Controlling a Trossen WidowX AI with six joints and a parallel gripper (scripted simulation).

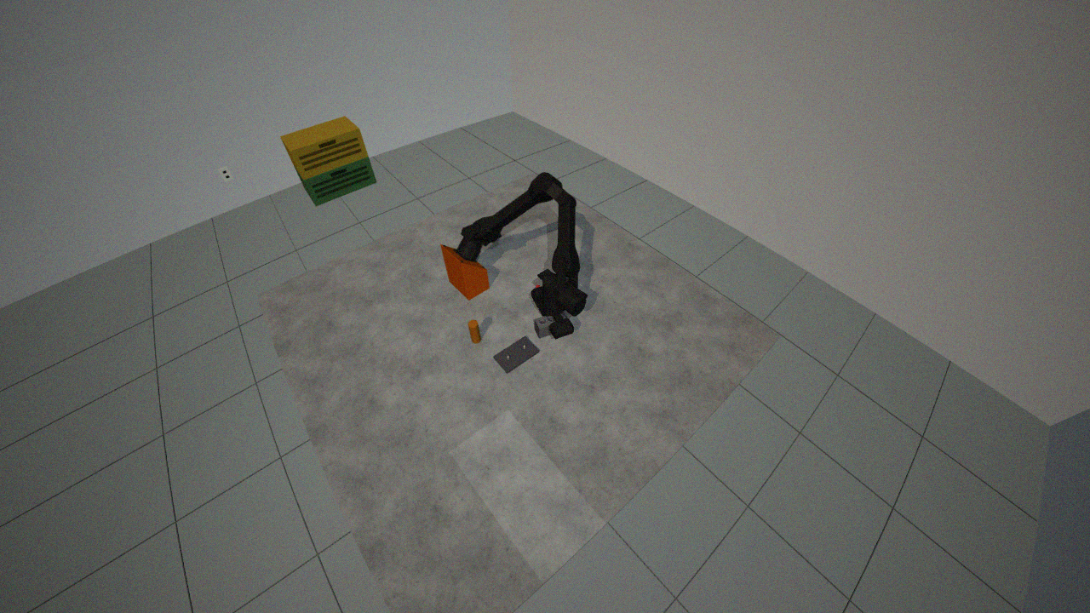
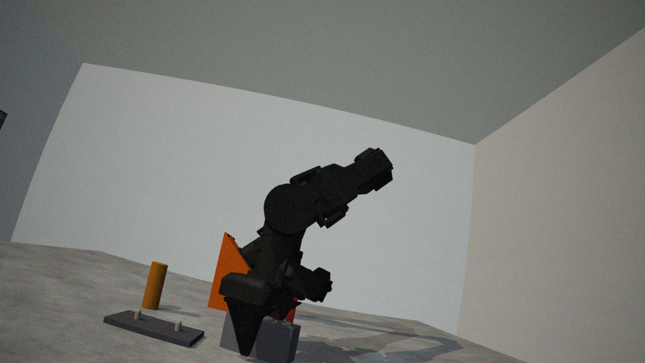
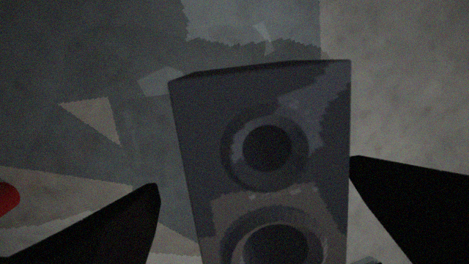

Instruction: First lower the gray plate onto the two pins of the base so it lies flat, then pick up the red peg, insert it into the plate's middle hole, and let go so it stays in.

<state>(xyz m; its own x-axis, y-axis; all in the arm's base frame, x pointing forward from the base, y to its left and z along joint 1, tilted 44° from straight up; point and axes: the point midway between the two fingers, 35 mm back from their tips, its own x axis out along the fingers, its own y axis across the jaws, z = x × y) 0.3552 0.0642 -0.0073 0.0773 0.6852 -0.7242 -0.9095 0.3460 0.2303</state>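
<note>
Now: gripper tip 11 cm past the red peg, 5 cm to the right of it and 3 cm below it. Round my gripper tip: small orange cylinder 19 cm to the right, 14 cm behind, 3 cm above; then gray plate 3 cm above.
</note>
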